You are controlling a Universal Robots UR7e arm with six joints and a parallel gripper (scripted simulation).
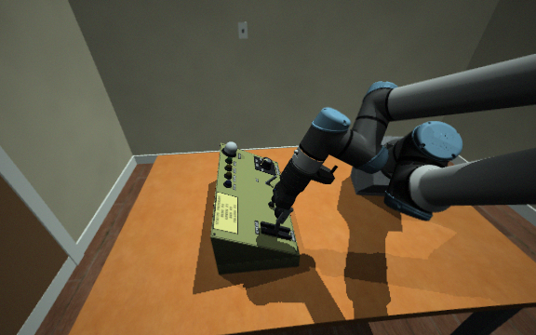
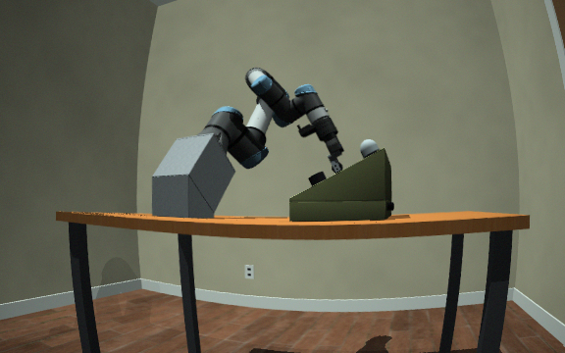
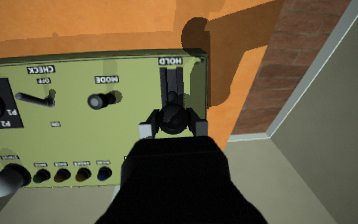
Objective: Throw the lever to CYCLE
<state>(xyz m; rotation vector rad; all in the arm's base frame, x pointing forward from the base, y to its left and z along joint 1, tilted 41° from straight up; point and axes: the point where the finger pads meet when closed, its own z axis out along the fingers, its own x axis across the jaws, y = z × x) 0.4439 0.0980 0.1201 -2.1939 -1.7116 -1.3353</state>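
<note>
My gripper is now 12 cm to the left of the mode knob and 6 cm above it. From my hand the other things lie so: rotary program selector 1 cm ahead, 36 cm to the right, 6 cm below; olive green console 5 cm ahead, 18 cm to the right, 8 cm below; check toggle switch 24 cm to the right, 7 cm below.
</note>
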